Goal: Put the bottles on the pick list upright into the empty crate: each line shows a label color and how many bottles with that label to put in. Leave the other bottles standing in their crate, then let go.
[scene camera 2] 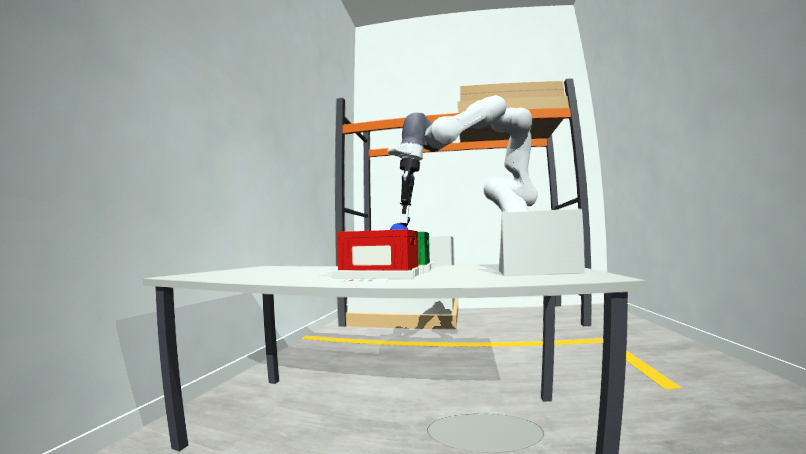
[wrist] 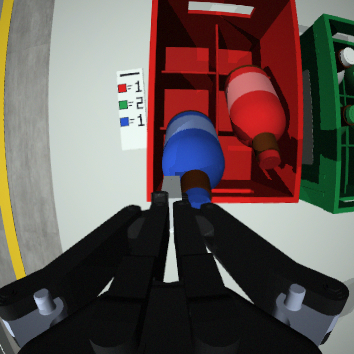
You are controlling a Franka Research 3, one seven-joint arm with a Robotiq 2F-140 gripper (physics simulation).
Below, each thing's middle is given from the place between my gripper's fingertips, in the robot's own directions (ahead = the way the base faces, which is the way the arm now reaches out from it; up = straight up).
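Scene:
I see the blue bottle (wrist: pixel 191 149), which is 50 mm below my hand, 40 mm ahead of it and 20 mm to the right of it. The red bottle (wrist: pixel 257 119) is 80 mm below my hand, 110 mm ahead of it and 100 mm to the right of it, while the pick list (wrist: pixel 131 107) is 200 mm below my hand, 110 mm ahead of it and 100 mm to the left of it.

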